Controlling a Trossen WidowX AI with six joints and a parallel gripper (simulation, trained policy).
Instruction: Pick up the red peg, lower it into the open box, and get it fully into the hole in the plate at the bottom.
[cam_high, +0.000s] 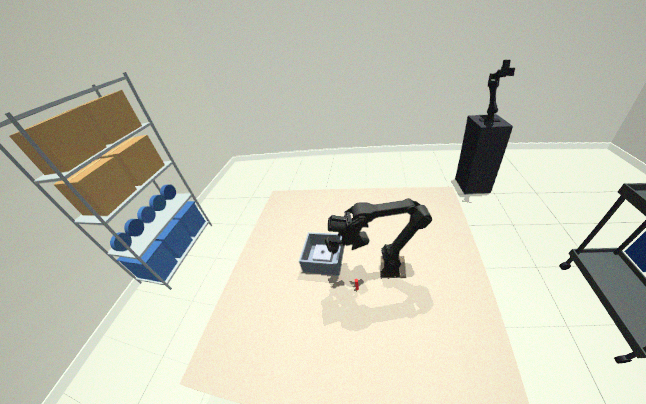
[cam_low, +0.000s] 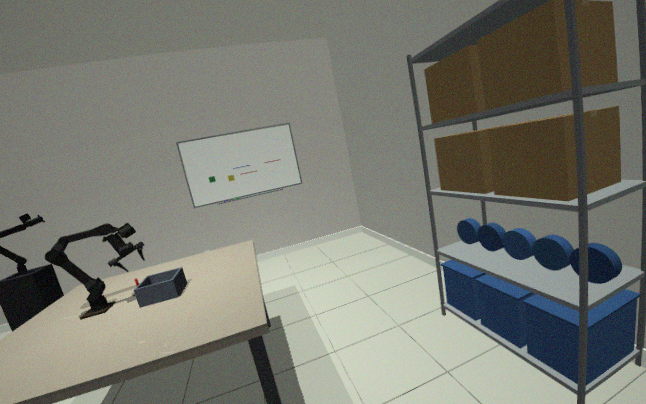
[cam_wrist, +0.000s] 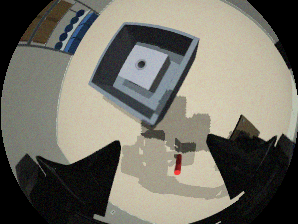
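Now: gripper tip 130 mm above the red peg, 90 mm to the right of it and 60 mm past it. Round my gripper tip: grey-blue box (140 mm below, 110 mm ahead, 90 mm to the right); plate (120 mm below, 110 mm ahead, 90 mm to the right).
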